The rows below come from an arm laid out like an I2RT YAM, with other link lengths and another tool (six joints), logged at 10 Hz.
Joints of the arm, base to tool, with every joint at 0 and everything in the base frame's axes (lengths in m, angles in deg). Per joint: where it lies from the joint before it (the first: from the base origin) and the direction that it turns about. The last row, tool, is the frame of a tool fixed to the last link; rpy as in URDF.
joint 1: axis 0 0 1 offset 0 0 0.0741
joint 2: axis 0 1 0 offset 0.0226 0.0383 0.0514
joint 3: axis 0 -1 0 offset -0.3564 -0.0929 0
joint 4: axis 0 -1 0 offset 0.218 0.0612 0.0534
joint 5: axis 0 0 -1 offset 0.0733 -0.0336 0.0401
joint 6: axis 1 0 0 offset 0.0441 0 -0.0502
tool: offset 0.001 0.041 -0.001 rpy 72.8 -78.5 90
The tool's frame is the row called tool.
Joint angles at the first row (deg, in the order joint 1, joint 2, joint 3, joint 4, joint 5, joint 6):
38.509, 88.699, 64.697, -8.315, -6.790, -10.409
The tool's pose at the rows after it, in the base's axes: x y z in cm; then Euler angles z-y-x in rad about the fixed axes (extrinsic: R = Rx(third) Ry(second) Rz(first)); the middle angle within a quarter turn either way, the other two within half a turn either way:
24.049 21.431 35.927 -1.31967 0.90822 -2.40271
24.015 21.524 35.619 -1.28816 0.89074 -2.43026
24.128 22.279 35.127 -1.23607 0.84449 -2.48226
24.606 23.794 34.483 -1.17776 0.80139 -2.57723
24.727 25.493 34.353 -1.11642 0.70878 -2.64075
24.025 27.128 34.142 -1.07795 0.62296 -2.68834
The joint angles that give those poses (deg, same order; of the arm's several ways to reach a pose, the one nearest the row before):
38.498, 89.132, 63.948, -8.551, -6.438, -9.863
38.619, 89.484, 63.786, -9.213, -6.645, -9.027
39.447, 91.068, 64.842, -11.476, -7.022, -7.412
41.078, 94.086, 67.966, -15.921, -5.347, -6.178
42.846, 97.113, 72.129, -21.926, -6.546, -3.117
45.401, 99.129, 74.812, -26.873, -7.319, 0.006

